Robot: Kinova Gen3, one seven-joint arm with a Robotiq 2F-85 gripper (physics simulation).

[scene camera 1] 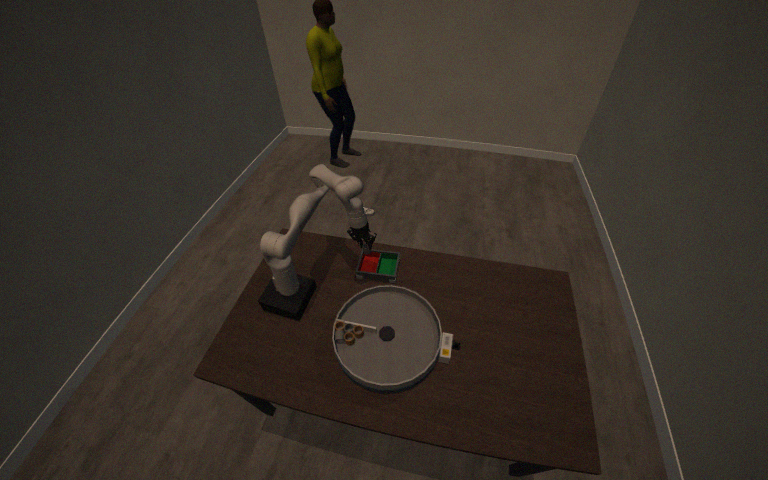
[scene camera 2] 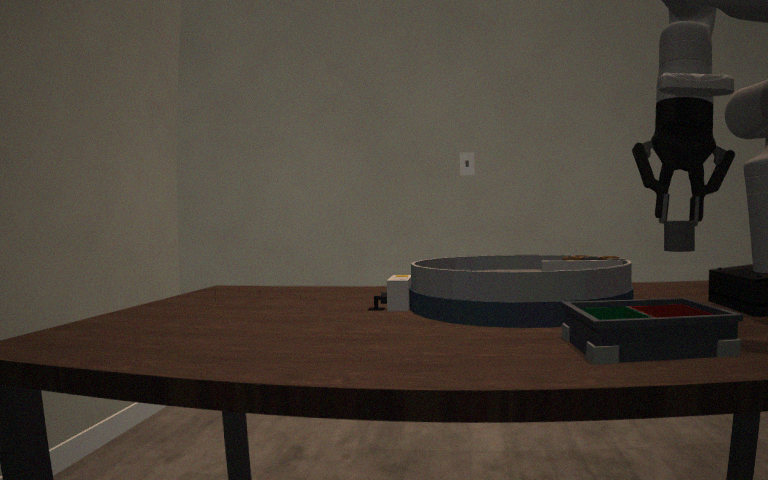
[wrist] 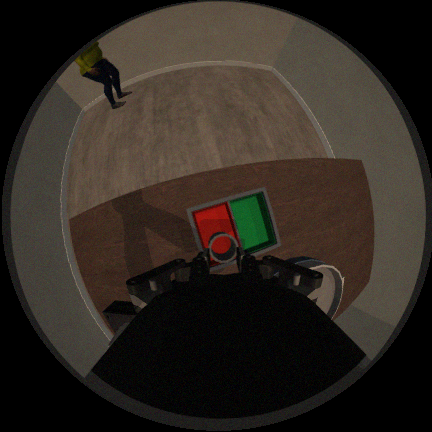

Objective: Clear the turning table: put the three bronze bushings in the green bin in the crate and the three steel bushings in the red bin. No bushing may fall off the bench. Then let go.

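Pixels of known places: gripper, fingertip midpoint: [scene camera 1: 365, 247] [scene camera 2: 677, 224] [wrist: 222, 254]; arm's base, origin of the base link: [scene camera 1: 288, 286].
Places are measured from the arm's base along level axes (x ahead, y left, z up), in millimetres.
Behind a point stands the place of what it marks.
Note:
My gripper [scene camera 1: 367, 244] @[x 316, y 202, z 85 mm] [scene camera 2: 679, 217] @[x 316, y 202, z 85 mm] [wrist: 222, 254] @[x 316, y 202, z 85 mm] is shut on an upright steel bushing [scene camera 2: 679, 236] @[x 328, y 227, z 70 mm] [wrist: 223, 257] @[x 316, y 195, z 78 mm], held above the crate [scene camera 1: 377, 277] @[x 373, y 142, z -49 mm] [scene camera 2: 668, 339] @[x 369, y 283, z -47 mm] [wrist: 274, 220] @[x 459, y 200, z -21 mm]. In the wrist view it overlaps the red bin [scene camera 1: 370, 263] @[x 322, y 233, z -65 mm] [scene camera 2: 673, 310] @[x 295, y 150, z -37 mm] [wrist: 212, 217] @[x 325, y 252, z -65 mm]. The green bin [scene camera 1: 387, 264] @[x 406, y 238, z -65 mm] [scene camera 2: 614, 312] @[x 385, y 149, z -37 mm] [wrist: 250, 220] @[x 416, y 214, z -65 mm] is beside it; no bushing shows in either bin. Three bronze bushings [scene camera 1: 359, 336] @[x 360, y -180, z -2 mm] [scene camera 1: 349, 342] @[x 330, y -215, z 8 mm] [scene camera 1: 339, 329] @[x 282, y -173, z 20 mm] stand on the turning table [scene camera 1: 440, 322] @[x 674, y -38, z -71 mm] [scene camera 2: 509, 285] @[x 519, y 56, z -6 mm]. A grey steel bushing [scene camera 1: 348, 327] @[x 308, y -146, z -8 mm] is among them; another grey piece [scene camera 1: 340, 341] @[x 289, y -206, z -16 mm], apparently a steel bushing lying down, is near the rim.
A thin white bar [scene camera 1: 362, 326] lies across the turning table beside the bushings, reaching toward the dark hub [scene camera 1: 386, 333] @[x 461, y -148, z -11 mm]. A white box [scene camera 1: 446, 347] @[x 696, y -174, z -12 mm] [scene camera 2: 398, 293] @[x 698, y -113, z -38 mm] sits against its rim. The arm's black base [scene camera 1: 287, 297] @[x 13, y -53, z -2 mm] stands on the bench. A person [scene camera 1: 326, 62] [wrist: 102, 72] stands beyond the bench.

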